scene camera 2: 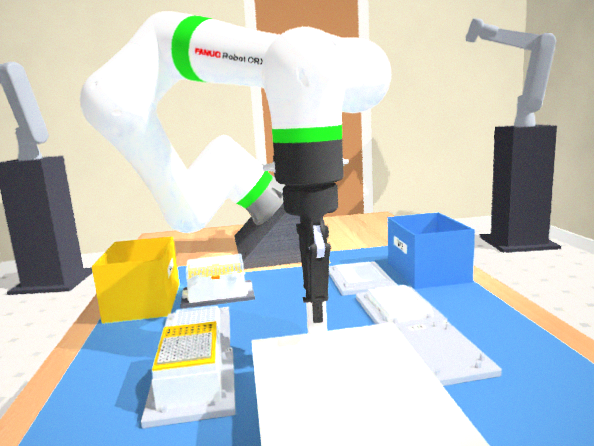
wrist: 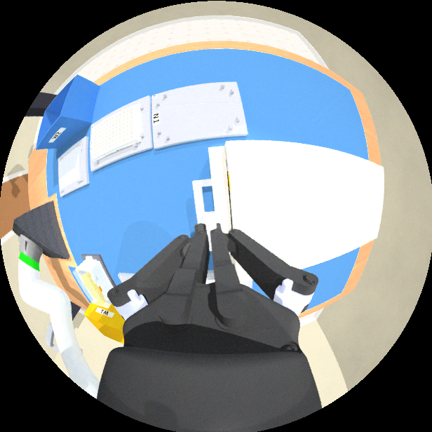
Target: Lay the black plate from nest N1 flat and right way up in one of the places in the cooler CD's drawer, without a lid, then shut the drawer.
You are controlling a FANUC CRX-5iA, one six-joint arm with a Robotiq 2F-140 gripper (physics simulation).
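Places are measured from the arm's base along level axes (x left, y back, z up), in centimetres.
Pixels of known places: arm's base at its link origin: [scene camera 2: 273,205].
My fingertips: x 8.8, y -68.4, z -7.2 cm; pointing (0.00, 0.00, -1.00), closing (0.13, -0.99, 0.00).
Note:
Ahead of a thing's pixels: the offset from my fingertips to its top centre. "*": to the spot under its first point.
The cooler CD [scene camera 2: 360,390] [wrist: 305,200] is a large white box. Its drawer front [wrist: 219,185] stands slightly out from the housing, and a thin yellow sliver shows in the narrow gap. A white frame-shaped handle [wrist: 198,200] sticks out from the front. My gripper [scene camera 2: 317,320] [wrist: 210,220] is shut and empty, pointing down, with its fingertips at the handle and drawer front; contact cannot be told. Nest N1 {dx +18.7, dy +3.2, dz -3.2 cm} [scene camera 2: 450,345] [wrist: 200,115] is a bare grey plate with corner pegs. The black plate does not show in either view; the drawer's inside is mostly hidden.
Beside N1 a nest holds a white plate {dx +16.3, dy +19.9, dz -2.8 cm} [scene camera 2: 400,302] [wrist: 117,127]. Beyond are a small nest {* dx +11.4, dy +35.8, dz -3.5 cm} [scene camera 2: 360,274] [wrist: 71,167] and blue bin {dx +27.8, dy +39.8, dz +6.6 cm} [scene camera 2: 440,255] [wrist: 75,110]. Across the table stand a yellow-topped tip rack {dx -18.8, dy -1.8, dz +2.2 cm} [scene camera 2: 185,345], another rack {dx -20.6, dy +33.5, dz +2.3 cm} [scene camera 2: 215,282] and yellow bin {dx -36.7, dy +31.9, dz +6.6 cm} [scene camera 2: 135,285] [wrist: 105,322].

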